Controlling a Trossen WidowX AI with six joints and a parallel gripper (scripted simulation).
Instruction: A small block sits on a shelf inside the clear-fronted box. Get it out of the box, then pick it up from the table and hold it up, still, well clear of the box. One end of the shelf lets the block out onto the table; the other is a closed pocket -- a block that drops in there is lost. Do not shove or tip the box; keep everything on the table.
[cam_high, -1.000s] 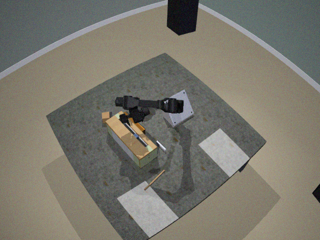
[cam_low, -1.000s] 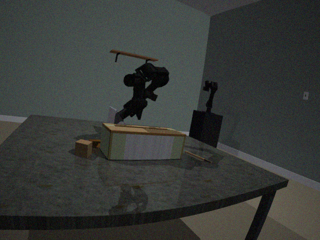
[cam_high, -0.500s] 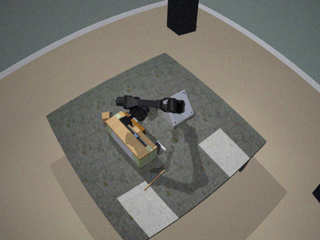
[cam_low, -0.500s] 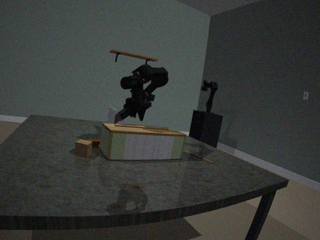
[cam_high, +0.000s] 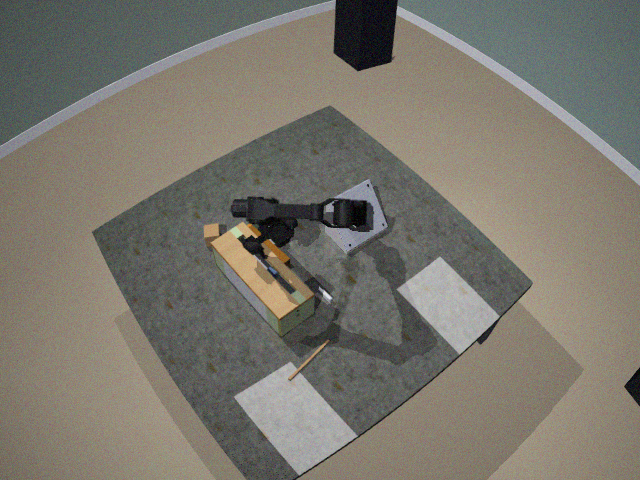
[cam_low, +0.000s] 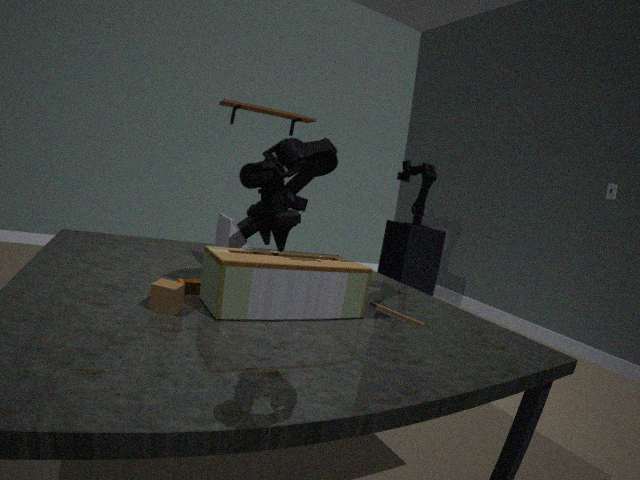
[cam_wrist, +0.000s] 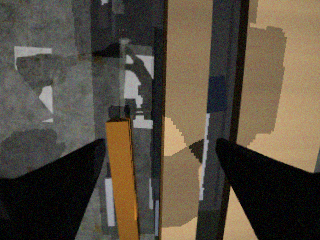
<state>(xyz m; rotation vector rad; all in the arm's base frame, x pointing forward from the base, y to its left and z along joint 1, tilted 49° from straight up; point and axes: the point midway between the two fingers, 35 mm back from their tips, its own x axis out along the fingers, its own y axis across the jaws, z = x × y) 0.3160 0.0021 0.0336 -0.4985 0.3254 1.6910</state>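
Right now the box is 7 cm below my gripper tip, 3 cm ahead of it and 2 cm to the left of it. From my gripper tip the other things lie so: small blue block 5 cm below, 4 cm to the left, 4 cm ahead; tan cube 26 cm to the right, 13 cm ahead, 11 cm below; orange bar 12 cm to the right, 12 cm below, 3 cm behind.
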